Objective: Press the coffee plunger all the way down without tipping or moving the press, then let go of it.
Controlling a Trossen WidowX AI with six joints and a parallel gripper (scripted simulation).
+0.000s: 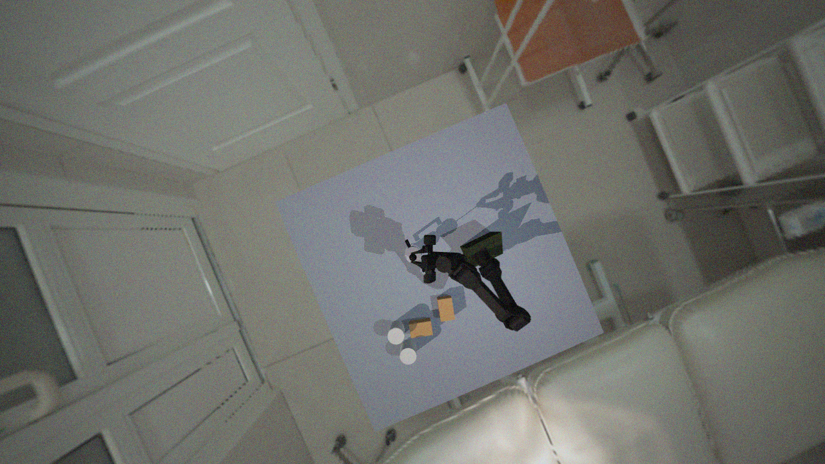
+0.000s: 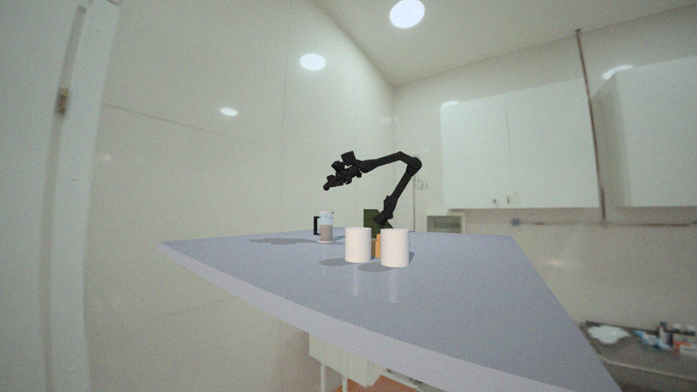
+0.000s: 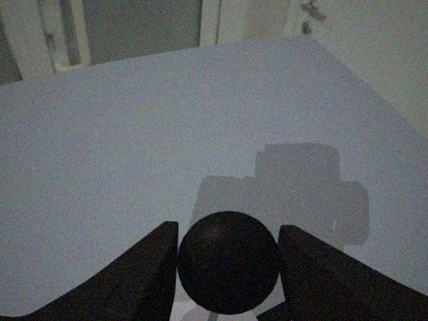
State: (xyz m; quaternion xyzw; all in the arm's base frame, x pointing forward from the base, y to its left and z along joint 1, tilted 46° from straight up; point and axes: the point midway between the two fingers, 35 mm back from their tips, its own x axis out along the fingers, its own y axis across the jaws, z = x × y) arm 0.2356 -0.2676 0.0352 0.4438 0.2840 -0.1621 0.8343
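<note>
My gripper tip is now 1 cm past the coffee press, 1 cm to the left of it and 13 cm above it.
</note>
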